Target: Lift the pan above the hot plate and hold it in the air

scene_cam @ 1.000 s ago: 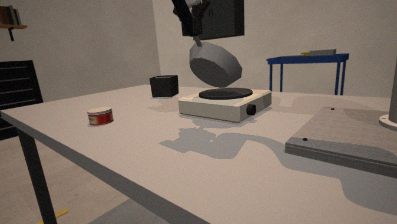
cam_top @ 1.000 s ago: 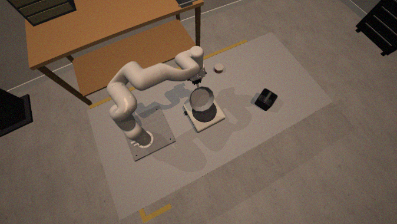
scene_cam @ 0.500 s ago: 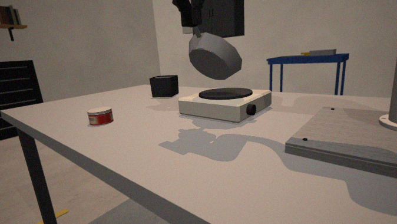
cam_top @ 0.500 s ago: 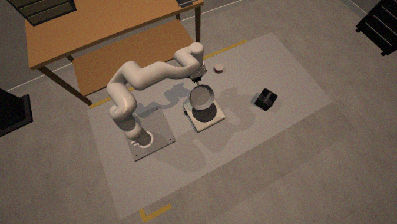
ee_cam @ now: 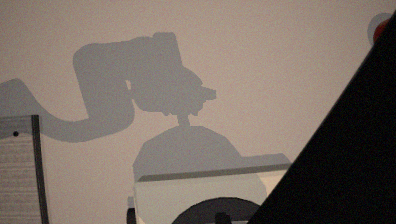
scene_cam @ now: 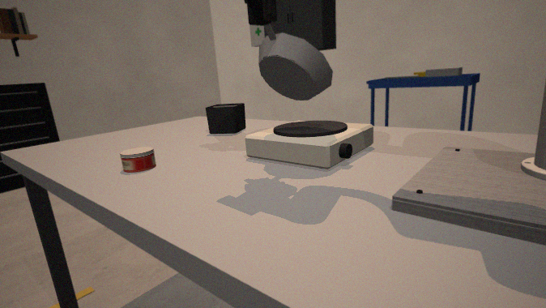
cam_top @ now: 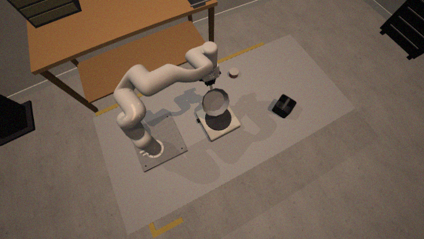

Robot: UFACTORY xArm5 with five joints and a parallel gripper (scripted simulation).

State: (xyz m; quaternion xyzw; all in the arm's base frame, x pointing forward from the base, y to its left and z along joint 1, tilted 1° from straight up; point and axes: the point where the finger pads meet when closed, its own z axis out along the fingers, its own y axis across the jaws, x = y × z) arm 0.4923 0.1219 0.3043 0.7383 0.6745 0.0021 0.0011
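Now: hand 70 mm above the pan and 40 mm to the left of it. Round my hand: hot plate 290 mm below, 140 mm to the right, 30 mm behind.
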